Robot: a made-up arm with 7 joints.
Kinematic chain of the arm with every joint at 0, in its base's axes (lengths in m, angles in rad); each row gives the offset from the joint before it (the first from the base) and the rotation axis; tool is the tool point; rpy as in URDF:
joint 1: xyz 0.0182 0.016 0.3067 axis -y
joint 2: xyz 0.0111 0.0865 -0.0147 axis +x
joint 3: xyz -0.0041 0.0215 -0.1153 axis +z
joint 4: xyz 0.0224 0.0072 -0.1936 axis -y
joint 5: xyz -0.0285 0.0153 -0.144 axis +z
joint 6: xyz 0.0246 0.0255 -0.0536 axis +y
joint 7: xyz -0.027 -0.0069 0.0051 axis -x
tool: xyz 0.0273 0.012 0.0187 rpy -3.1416 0 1.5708
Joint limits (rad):
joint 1: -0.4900..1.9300
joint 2: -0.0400..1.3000
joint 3: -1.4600..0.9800
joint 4: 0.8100..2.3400
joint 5: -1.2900..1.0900
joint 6: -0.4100..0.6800
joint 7: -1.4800..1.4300
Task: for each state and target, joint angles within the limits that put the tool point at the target. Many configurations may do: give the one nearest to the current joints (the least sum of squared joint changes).
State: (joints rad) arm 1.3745 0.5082 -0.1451 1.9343 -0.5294 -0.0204 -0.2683
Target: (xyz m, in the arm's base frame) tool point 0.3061 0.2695 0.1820
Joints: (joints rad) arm 0.4729 0.4832 -0.0599 1.7221 -0.5162 -0.0480 -0.2987
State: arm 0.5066 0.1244 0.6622 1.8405 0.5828 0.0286 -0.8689
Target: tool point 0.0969 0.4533 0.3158
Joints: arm 0.5377 0.8833 0.9800 1.8129 0.6499 0.0991 -0.7874
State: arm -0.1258 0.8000 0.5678 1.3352 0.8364 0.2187 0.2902
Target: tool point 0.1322 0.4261 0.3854
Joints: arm 0.0081 1.2075 0.6984 1.9395 0.6786 0.2714 0.2436
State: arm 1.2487 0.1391 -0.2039 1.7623 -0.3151 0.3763 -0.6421
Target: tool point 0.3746 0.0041 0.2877
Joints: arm 1.0169 -0.0400 -0.6984 1.5519 -0.4043 0.3922 -0.7038
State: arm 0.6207 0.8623 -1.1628 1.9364 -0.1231 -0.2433 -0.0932
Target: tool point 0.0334 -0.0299 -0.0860
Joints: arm -0.1620 0.0803 -1.4600 1.3478 -0.0437 -0.3728 -0.0898
